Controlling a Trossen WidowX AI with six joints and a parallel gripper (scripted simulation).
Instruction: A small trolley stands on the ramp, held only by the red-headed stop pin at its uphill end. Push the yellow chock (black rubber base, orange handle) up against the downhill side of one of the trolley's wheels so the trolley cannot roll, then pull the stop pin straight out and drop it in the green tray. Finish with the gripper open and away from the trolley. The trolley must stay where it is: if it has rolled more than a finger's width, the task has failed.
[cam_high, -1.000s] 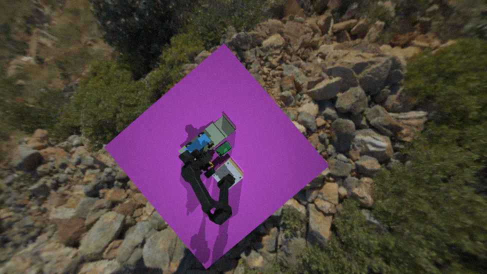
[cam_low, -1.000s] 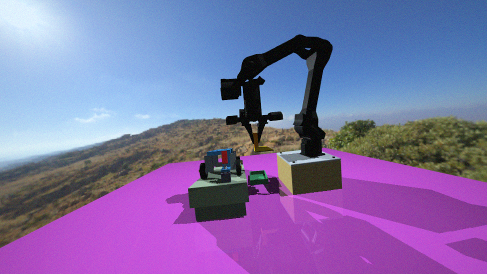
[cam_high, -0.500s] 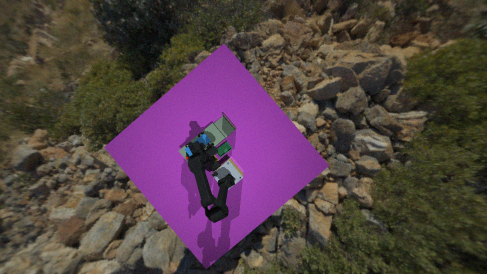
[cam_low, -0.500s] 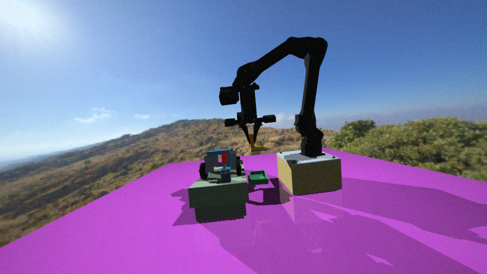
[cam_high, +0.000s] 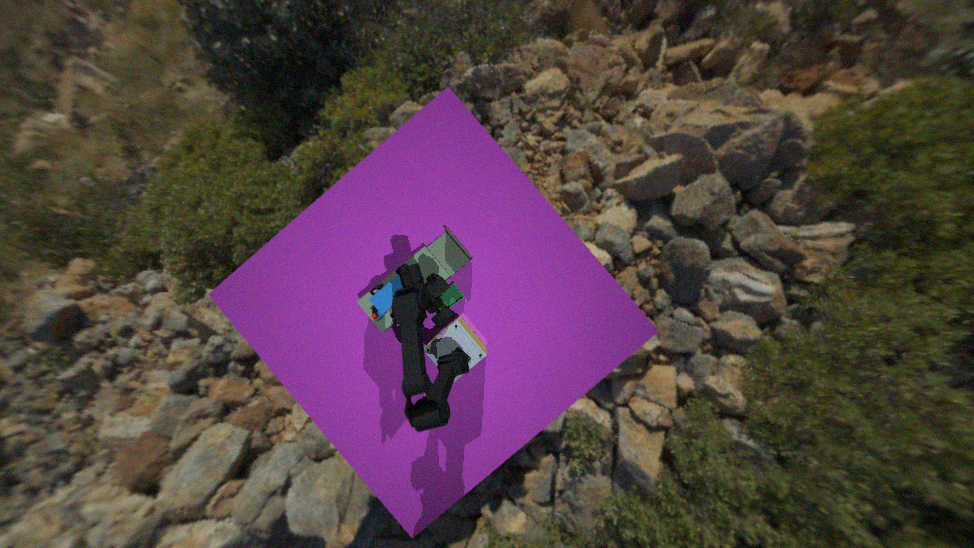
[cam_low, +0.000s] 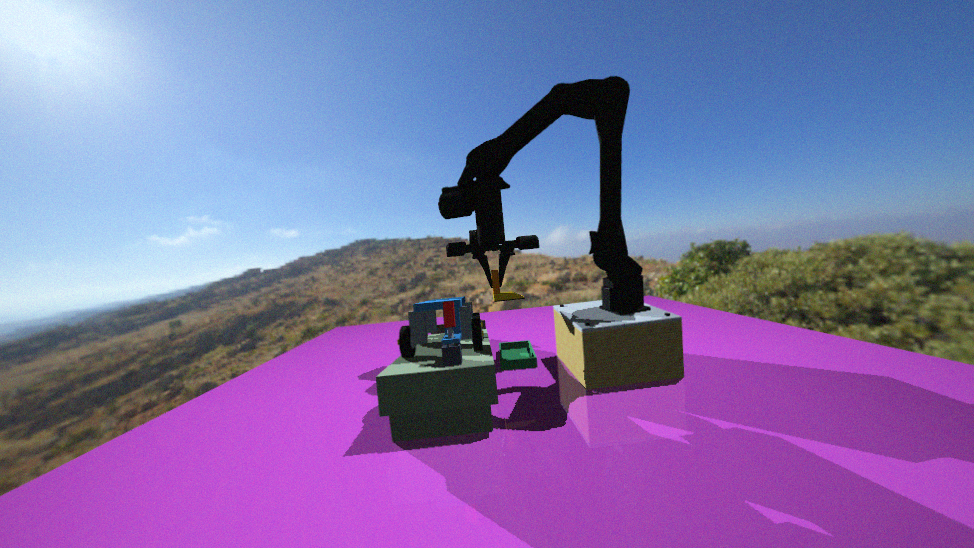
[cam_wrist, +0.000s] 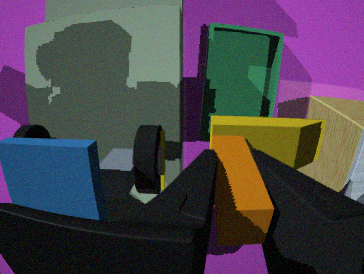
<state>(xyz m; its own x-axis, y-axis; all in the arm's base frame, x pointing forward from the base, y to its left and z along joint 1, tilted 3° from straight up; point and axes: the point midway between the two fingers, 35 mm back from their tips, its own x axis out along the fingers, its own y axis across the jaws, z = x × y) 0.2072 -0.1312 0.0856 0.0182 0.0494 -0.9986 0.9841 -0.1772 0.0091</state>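
My gripper tip is now 12 cm short of the red-headed stop pin, 19 cm to the right of it and 3 cm above it. The rest, counted from my gripper tip: green tray 3 cm behind, 17 cm below; trolley 12 cm ahead, 8 cm to the left, 5 cm below; yellow chock 2 cm behind, 1 cm to the left, 1 cm below.
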